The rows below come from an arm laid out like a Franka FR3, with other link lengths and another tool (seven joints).
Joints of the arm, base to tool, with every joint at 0 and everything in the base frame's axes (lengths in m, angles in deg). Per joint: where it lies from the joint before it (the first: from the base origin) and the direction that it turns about. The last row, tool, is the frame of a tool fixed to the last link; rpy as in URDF.
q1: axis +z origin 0 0 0.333
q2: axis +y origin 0 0 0
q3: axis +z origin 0 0 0.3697
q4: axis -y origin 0.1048 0 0
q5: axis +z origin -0.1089 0 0.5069
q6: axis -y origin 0 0 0
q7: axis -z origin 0.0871 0 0
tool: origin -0.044 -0.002 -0.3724 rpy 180 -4.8 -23.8
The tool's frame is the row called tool.
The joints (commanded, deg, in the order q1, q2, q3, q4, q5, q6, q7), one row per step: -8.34 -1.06 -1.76 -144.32 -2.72 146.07 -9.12; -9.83 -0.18 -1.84 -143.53 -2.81 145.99 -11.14; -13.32 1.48 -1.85 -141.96 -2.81 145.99 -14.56; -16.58 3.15 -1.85 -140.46 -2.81 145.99 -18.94; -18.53 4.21 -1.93 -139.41 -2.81 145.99 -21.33; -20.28 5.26 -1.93 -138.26 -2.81 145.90 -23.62; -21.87 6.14 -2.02 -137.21 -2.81 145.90 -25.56; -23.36 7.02 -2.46 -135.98 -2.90 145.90 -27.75; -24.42 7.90 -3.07 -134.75 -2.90 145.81 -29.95
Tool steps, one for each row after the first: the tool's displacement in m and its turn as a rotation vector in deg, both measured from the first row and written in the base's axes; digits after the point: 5 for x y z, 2 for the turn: 0.00069 -0.01756 -0.00226 -0.14 0.25 0.52; 0.00096 -0.05573 -0.00599 -0.30 0.48 0.43; -0.00133 -0.09255 -0.01064 -0.45 0.83 1.55; -0.00273 -0.11583 -0.01299 -0.55 0.95 1.91; -0.00318 -0.13681 -0.01466 -0.66 1.06 2.44; -0.00372 -0.15719 -0.01538 -0.82 1.01 2.70; -0.00441 -0.18168 -0.01464 -1.17 0.86 3.04; -0.00519 -0.20365 -0.01402 -1.48 0.80 3.57
